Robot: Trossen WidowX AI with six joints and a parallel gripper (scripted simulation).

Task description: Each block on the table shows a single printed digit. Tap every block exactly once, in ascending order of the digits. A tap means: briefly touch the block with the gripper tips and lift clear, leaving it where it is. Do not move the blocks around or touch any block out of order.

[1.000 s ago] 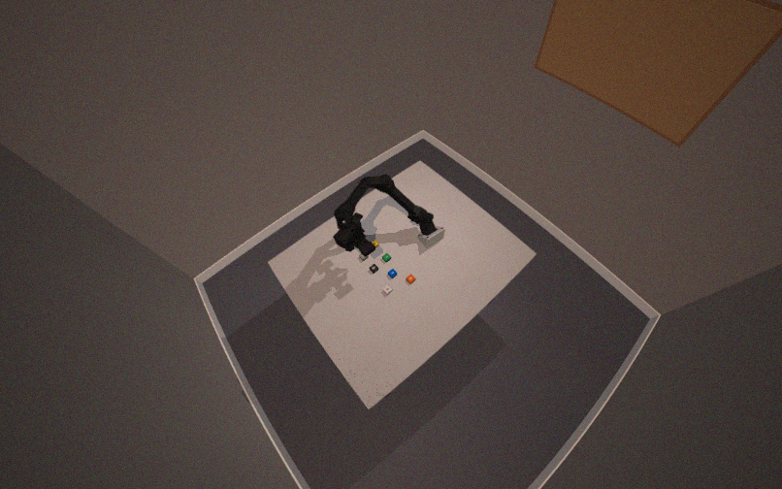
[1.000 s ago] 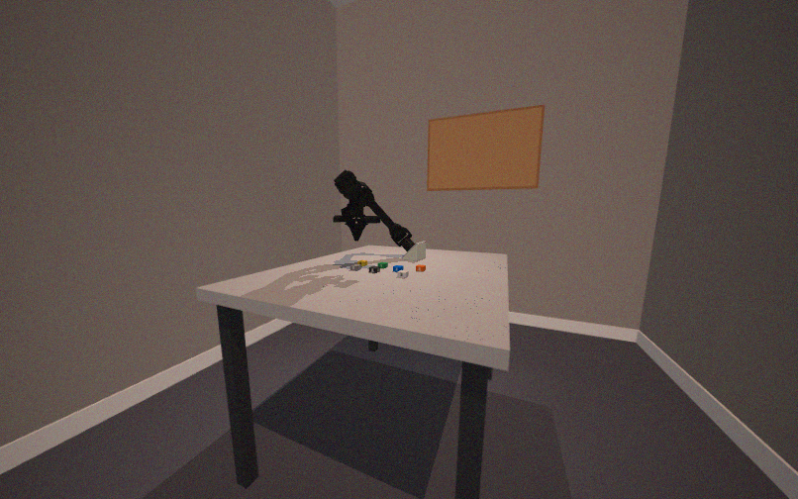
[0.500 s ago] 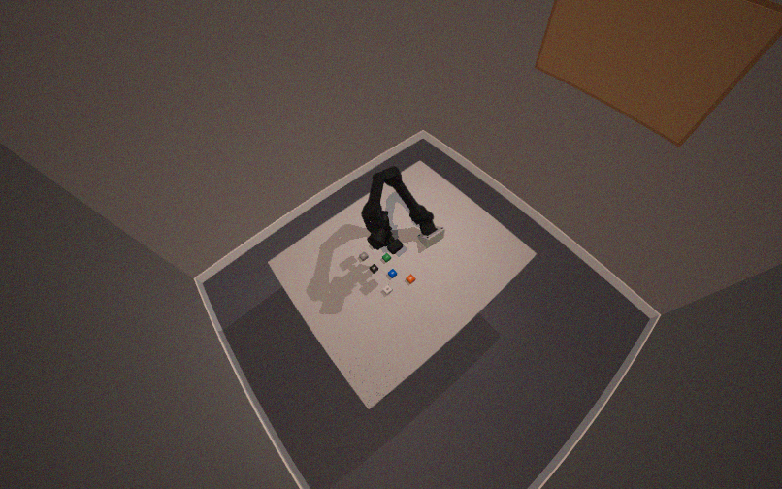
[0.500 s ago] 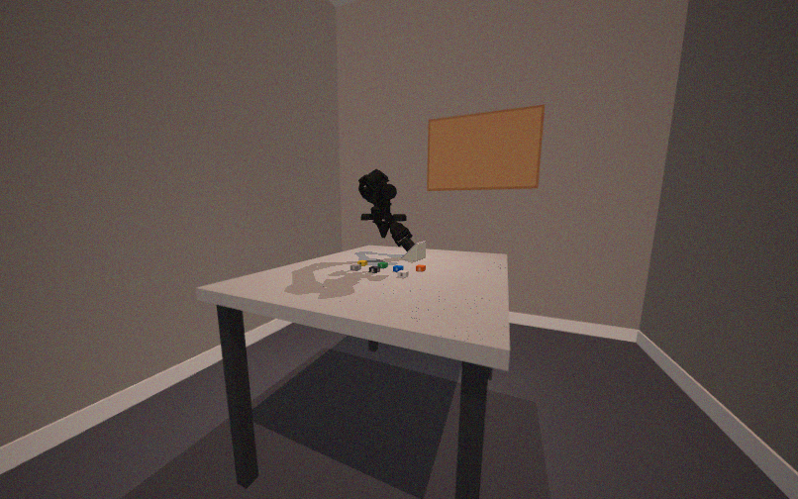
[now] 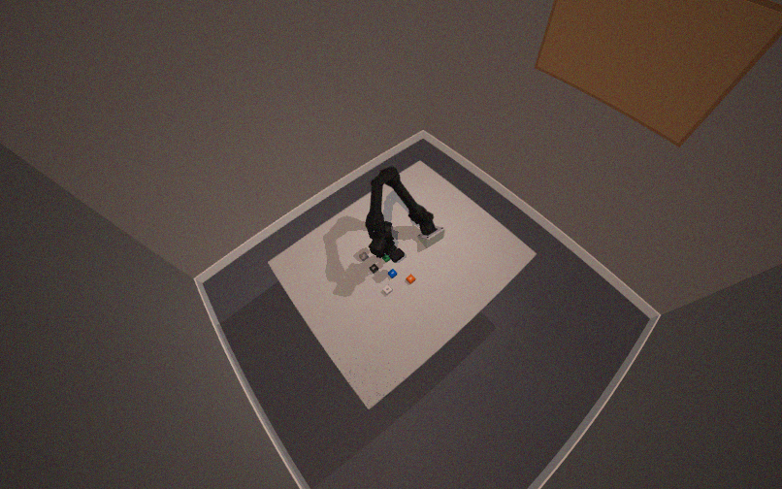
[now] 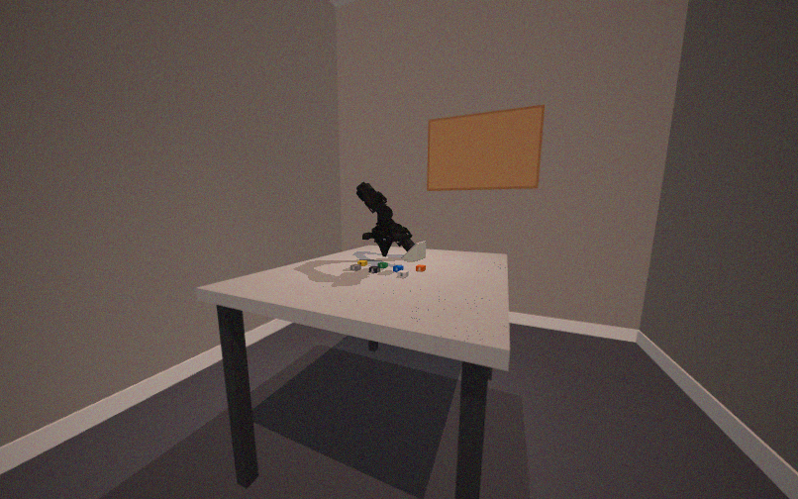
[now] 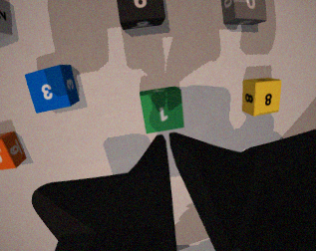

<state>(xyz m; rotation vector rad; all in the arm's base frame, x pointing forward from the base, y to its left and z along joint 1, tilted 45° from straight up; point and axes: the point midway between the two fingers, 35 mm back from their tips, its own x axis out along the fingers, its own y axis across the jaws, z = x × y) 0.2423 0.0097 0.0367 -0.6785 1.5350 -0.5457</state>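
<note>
My gripper tip is now 1 cm short of the green block and 3 cm above it. The rest, counted from my gripper tip: blue block 4 cm ahead, 9 cm to the left, 3 cm below; then yellow block 2 cm ahead, 10 cm to the right, 3 cm below; then black block 10 cm ahead, 1 cm to the left, 3 cm below.
</note>
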